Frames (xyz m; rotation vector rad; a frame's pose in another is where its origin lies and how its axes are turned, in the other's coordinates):
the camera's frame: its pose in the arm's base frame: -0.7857 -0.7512 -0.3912 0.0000 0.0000 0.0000
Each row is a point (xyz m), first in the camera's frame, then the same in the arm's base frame.
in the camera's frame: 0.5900 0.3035 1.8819
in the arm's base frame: -0.1957 -0.4477 1.4907
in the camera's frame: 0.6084 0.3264 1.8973
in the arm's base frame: -0.1773 -0.4248 1.5061
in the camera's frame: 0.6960 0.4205 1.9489
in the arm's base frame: -0.0897 -0.3307 1.5577
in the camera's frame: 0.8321 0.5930 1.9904
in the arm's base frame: 0.0464 -0.1582 1.5992
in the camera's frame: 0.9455 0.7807 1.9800
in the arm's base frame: 0.1598 0.0295 1.5888
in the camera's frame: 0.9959 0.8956 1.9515
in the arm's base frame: 0.2102 0.1444 1.5603
